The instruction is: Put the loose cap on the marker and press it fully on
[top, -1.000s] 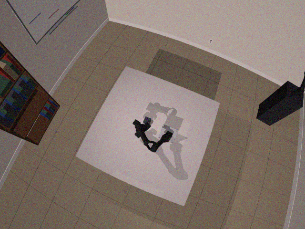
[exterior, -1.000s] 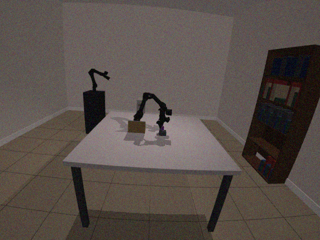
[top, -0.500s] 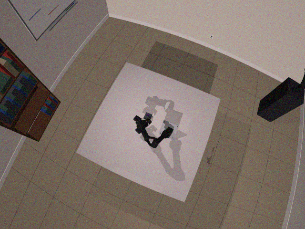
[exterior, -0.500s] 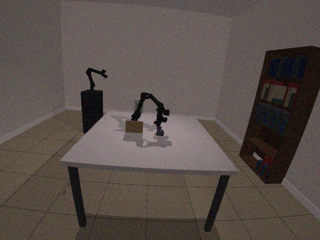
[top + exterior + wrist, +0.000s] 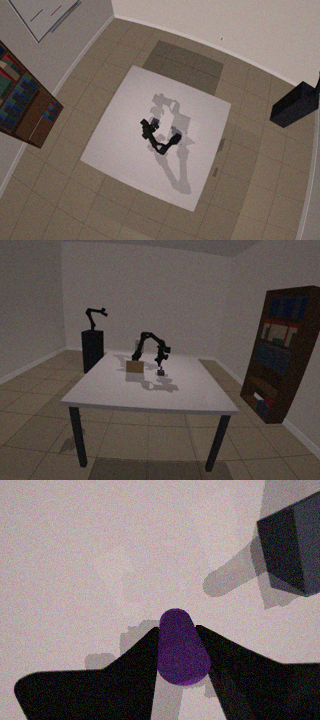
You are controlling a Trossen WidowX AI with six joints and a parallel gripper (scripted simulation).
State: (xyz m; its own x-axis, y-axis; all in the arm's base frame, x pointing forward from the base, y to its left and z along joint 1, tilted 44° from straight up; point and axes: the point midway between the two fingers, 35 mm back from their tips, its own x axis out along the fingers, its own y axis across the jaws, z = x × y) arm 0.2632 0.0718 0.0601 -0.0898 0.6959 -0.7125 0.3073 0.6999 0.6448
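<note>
Right now my gripper tip is 140 mm to the left of the holder block, 30 mm above it and 20 mm short of it. Also, from my gripper tip: purple cap: 10 mm above.
</note>
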